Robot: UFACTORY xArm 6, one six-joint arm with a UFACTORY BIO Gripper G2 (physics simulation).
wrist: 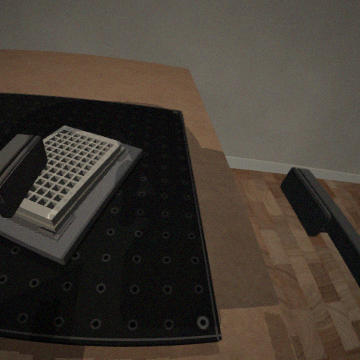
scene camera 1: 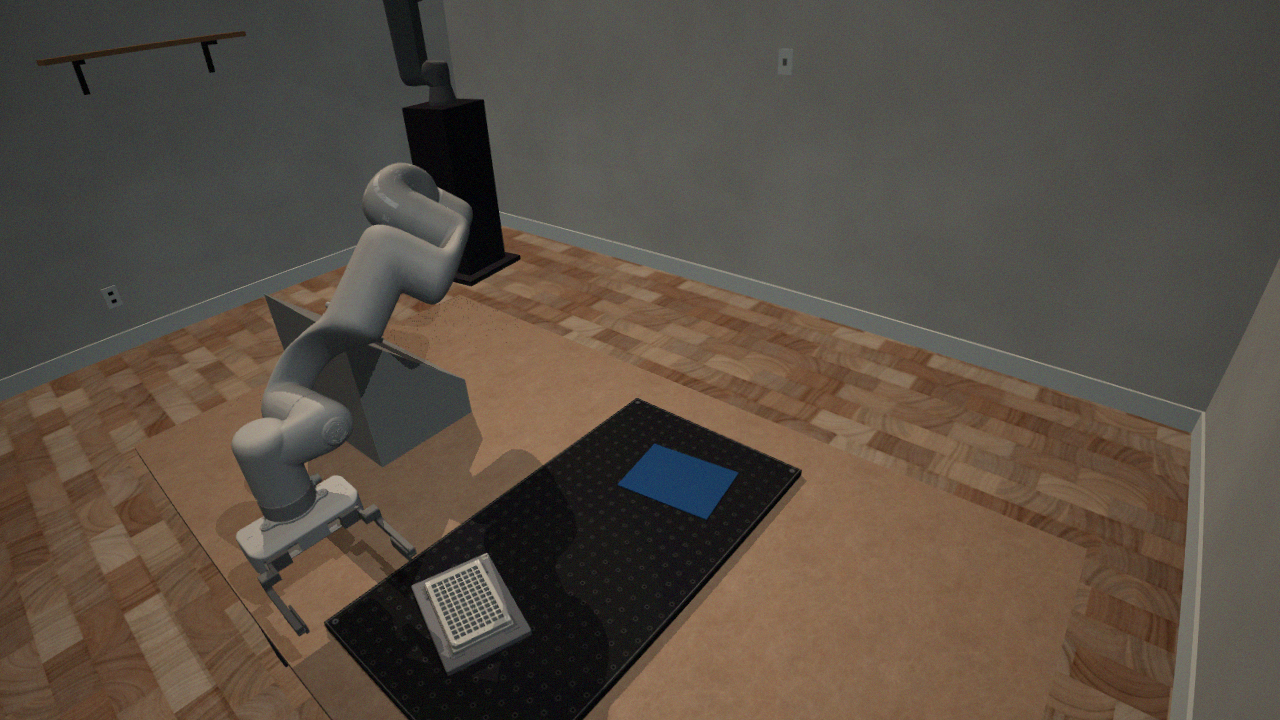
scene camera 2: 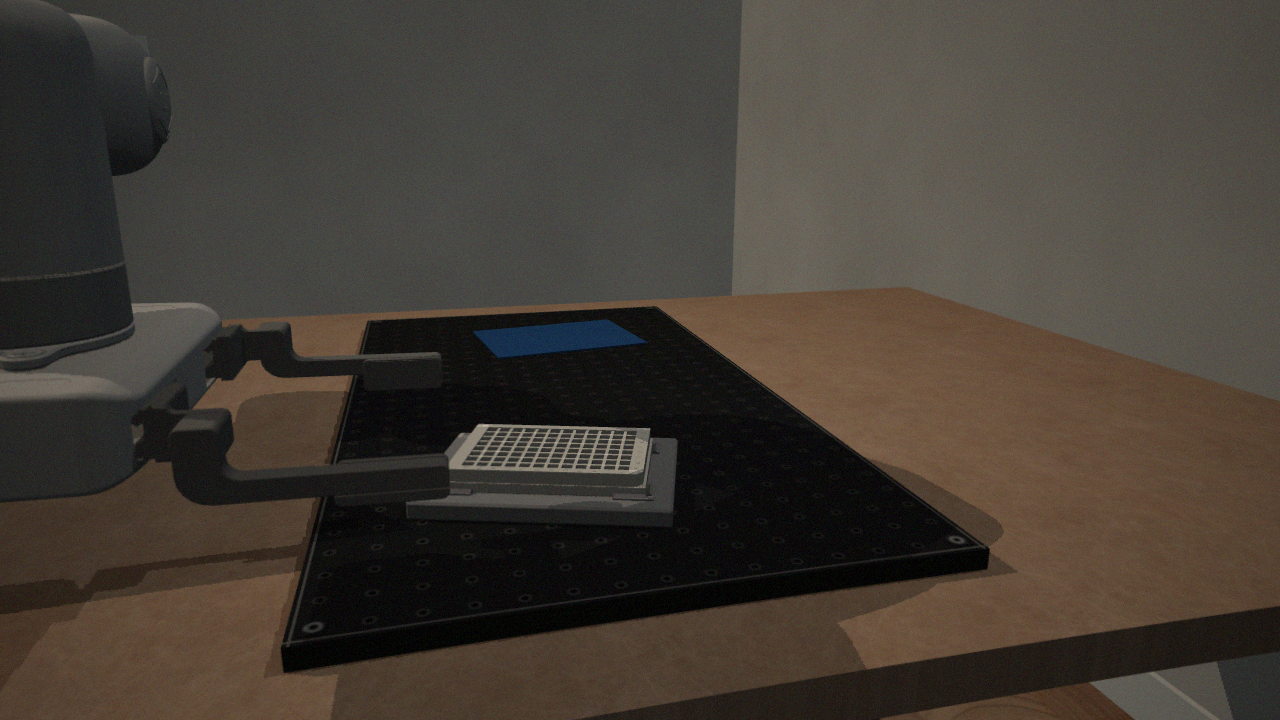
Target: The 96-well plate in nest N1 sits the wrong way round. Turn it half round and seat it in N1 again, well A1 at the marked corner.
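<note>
The white 96-well plate [scene camera 1: 467,602] [scene camera 2: 554,447] [wrist: 70,165] lies level in the grey nest N1 [scene camera 1: 436,628] [scene camera 2: 664,483] [wrist: 100,200]. Its well A1 and the nest's marked corner cannot be made out. My gripper [scene camera 1: 357,591] [scene camera 2: 442,422] [wrist: 162,189] is open and empty, its fingers spread wide and pointing level toward the board. It is low, on the robot's side of the nest and off to one side of the plate. In the wrist view the left finger hides part of the plate, and the right finger shows against the floor.
The nest stands on a black perforated board [scene camera 1: 581,573] [scene camera 2: 760,501] [wrist: 150,310] on the brown table [scene camera 1: 850,608] [scene camera 2: 1029,429] [wrist: 90,80]. A flat blue rectangle [scene camera 1: 680,480] [scene camera 2: 559,338] lies at the board's other end. A grey angular block [scene camera 1: 416,411] stands beside the arm.
</note>
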